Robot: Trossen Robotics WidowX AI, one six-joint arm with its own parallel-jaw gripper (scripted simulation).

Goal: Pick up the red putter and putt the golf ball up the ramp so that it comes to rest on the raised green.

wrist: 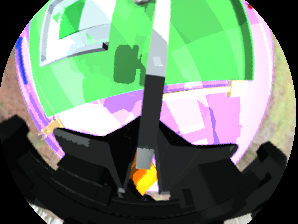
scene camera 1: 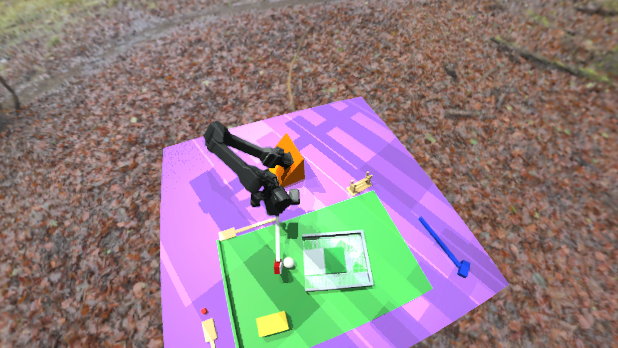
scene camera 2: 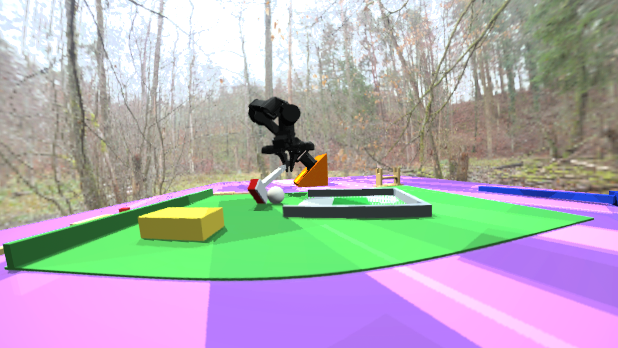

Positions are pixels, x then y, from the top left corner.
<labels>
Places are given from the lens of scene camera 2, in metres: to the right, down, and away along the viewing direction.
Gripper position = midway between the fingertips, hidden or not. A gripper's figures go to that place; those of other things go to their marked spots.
gripper [scene camera 2: 289, 172]: -0.07, -0.01, 0.64
yellow block [scene camera 2: 181, 223]: -0.16, 0.06, 0.20
</labels>
